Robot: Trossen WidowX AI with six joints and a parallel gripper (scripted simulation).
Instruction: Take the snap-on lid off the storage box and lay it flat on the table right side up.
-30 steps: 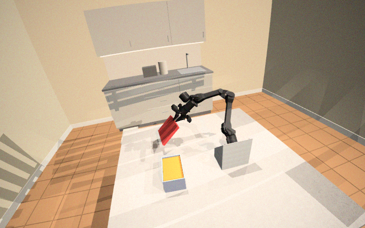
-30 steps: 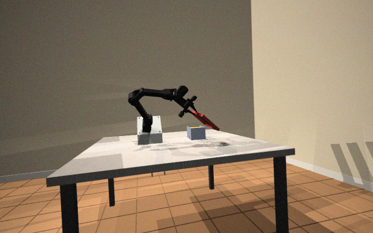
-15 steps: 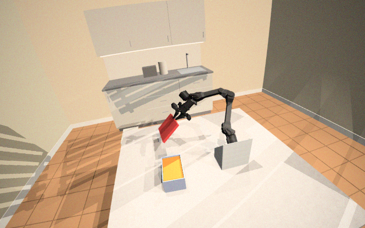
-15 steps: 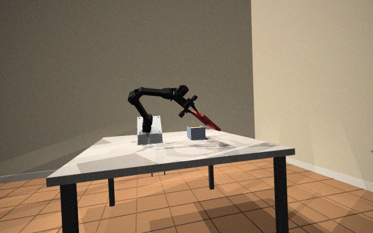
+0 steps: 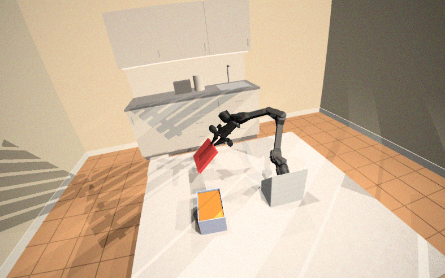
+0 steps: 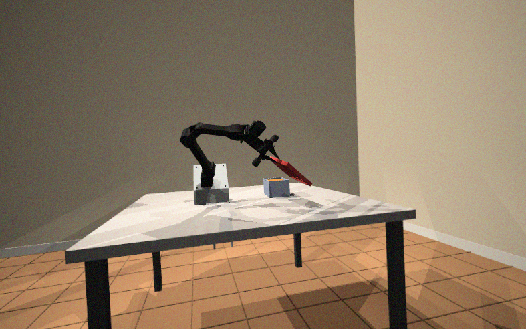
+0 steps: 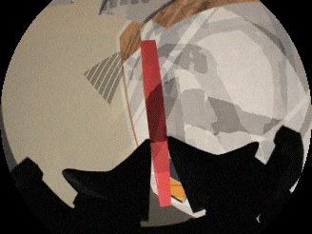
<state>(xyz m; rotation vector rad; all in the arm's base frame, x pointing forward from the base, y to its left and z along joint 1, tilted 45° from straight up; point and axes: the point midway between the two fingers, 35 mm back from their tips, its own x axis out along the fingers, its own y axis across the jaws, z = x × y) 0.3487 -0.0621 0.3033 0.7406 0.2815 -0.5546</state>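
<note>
Right now the red lid is 6 cm ahead of my gripper tip, 5 cm below it and 2 cm to the left of it. Round my gripper tip: storage box (38 cm to the left, 18 cm below, 4 cm ahead).
</note>
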